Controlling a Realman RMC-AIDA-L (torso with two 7-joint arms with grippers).
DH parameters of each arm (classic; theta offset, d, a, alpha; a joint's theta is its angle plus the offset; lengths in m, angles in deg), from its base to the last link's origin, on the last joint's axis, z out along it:
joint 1: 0 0.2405 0 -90
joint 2: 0 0 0 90
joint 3: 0 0.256 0 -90
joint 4: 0 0 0 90
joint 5: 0 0.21 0 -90
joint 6: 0 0 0 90
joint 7: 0 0.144 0 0
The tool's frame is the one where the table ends.
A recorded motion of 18 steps. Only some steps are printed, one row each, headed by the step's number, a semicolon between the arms.
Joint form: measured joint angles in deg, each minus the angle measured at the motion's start. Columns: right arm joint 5, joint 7, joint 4, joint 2, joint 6, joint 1, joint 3; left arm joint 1, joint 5, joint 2, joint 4, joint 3, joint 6, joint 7.
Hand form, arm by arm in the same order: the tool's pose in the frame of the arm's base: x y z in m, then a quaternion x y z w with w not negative. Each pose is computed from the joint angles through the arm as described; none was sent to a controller.
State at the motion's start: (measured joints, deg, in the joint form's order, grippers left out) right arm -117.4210 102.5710 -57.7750 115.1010 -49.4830 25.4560 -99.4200; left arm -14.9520 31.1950 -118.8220 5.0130 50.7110 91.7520 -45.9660
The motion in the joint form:
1: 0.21 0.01 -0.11 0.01 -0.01 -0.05 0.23; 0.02 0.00 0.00 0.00 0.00 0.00 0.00
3: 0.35 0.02 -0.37 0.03 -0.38 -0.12 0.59; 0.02 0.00 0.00 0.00 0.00 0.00 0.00
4: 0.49 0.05 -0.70 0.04 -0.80 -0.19 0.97; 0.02 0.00 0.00 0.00 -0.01 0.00 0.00
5: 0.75 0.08 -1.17 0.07 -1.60 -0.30 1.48; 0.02 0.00 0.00 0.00 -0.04 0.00 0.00
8: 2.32 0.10 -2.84 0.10 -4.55 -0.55 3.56; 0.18 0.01 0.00 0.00 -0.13 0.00 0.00
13: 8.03 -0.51 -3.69 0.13 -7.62 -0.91 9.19; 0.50 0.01 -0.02 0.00 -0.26 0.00 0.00
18: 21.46 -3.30 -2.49 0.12 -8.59 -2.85 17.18; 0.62 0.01 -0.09 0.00 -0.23 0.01 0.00
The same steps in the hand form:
1: 0.2342 0.3459 -0.0750 -0.97895 0.07773 -0.05548 0.18041; -0.3554 0.2563 0.0510 -0.57071 -0.29823 -0.53186 0.54998
3: 0.2331 0.3460 -0.0739 -0.97903 0.07920 -0.05253 0.18016; -0.3554 0.2563 0.0510 -0.57071 -0.29823 -0.53186 0.54998
4: 0.2319 0.3463 -0.0727 -0.97915 0.08044 -0.04931 0.17988; -0.3554 0.2563 0.0510 -0.57064 -0.29823 -0.53187 0.55004
5: 0.2299 0.3460 -0.0713 -0.97966 0.08241 -0.04455 0.17745; -0.3554 0.2563 0.0511 -0.57045 -0.29822 -0.53190 0.55021
8: 0.2215 0.3459 -0.0649 -0.98112 0.09031 -0.02242 0.16955; -0.3563 0.2552 0.0513 -0.56953 -0.29897 -0.53121 0.55143
13: 0.2113 0.3533 -0.0464 -0.97485 0.12655 0.04076 0.17886; -0.3578 0.2532 0.0514 -0.56780 -0.30062 -0.52988 0.55360
18: 0.2085 0.3645 -0.0131 -0.94187 0.19500 0.16515 0.21812; -0.3580 0.2524 0.0509 -0.56745 -0.30157 -0.52961 0.55369

